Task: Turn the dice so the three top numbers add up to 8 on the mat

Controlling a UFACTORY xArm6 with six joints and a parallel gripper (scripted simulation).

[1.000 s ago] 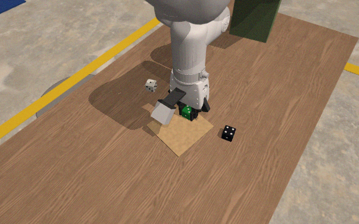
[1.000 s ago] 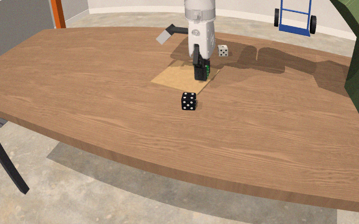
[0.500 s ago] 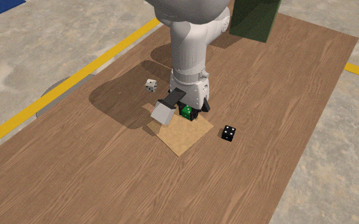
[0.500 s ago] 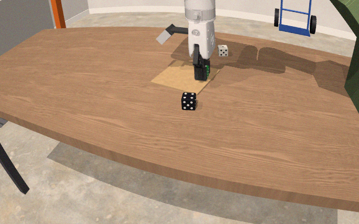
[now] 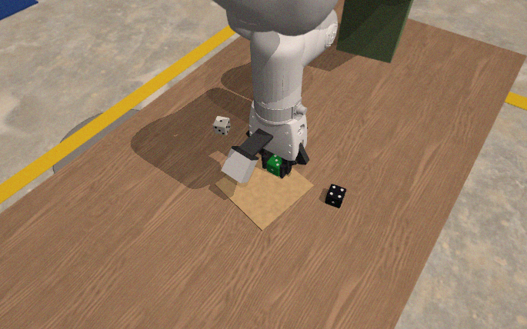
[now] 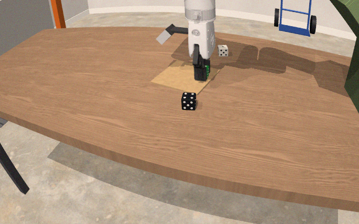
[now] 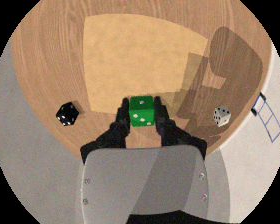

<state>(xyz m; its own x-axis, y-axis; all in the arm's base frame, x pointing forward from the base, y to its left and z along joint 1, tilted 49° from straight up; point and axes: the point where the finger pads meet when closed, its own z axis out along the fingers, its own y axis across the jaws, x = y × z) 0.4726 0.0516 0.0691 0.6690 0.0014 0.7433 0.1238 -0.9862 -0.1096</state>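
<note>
The green die is 1 cm below my hand. From my hand the other things lie so: tan mat (4 cm ahead, 1 cm to the left, 2 cm below); then white die (17 cm to the right, 1 cm below); then black die (3 cm behind, 13 cm to the left, 1 cm below).
</note>
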